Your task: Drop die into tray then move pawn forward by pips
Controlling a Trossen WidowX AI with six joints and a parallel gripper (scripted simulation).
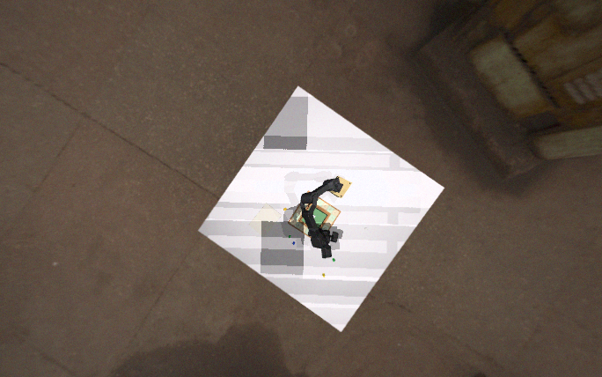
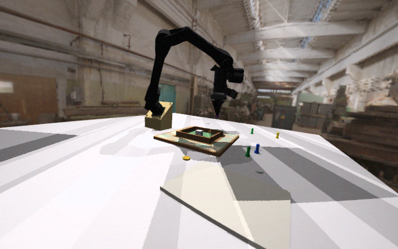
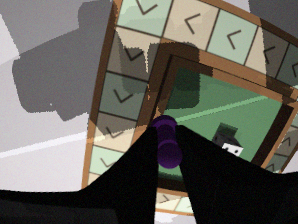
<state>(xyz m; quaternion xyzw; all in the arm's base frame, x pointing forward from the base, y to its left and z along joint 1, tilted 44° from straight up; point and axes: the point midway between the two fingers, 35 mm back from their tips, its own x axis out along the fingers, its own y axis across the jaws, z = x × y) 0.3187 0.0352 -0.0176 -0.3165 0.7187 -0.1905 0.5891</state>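
Now: gripper tip 50 mm past the green dice tray, 80 mm to the left of it and 100 mm above it. Round my gripper tip: die: 50 mm behind, 90 mm to the right, 80 mm below; purple pawn: 10 mm above; blue pawn: 190 mm ahead, 120 mm to the right, 90 mm below.
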